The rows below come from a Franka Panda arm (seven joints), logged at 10 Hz.
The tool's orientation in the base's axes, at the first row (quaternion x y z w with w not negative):
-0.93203 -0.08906 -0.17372 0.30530
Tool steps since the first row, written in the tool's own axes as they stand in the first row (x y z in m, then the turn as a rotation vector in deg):
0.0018 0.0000 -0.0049 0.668 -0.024 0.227
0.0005 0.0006 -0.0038 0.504 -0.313 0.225
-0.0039 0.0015 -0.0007 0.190 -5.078 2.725
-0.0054 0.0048 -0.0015 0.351 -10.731 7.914
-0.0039 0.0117 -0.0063 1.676 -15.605 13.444
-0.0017 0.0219 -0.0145 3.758 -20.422 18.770
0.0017 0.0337 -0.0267 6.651 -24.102 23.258
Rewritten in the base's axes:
0.0003 -0.0028 0.0044 0.672 0.195 0.095
-0.0004 -0.0027 0.0027 0.441 0.415 0.190
-0.0034 -0.0019 -0.0018 -0.472 5.697 0.752
-0.0041 -0.0051 -0.0035 -0.463 13.330 -0.053
-0.0021 -0.0133 -0.0030 0.925 20.616 -1.095
0.0005 -0.0263 -0.0015 2.972 27.779 -1.727
0.0035 -0.0428 0.0026 5.853 33.581 -2.032

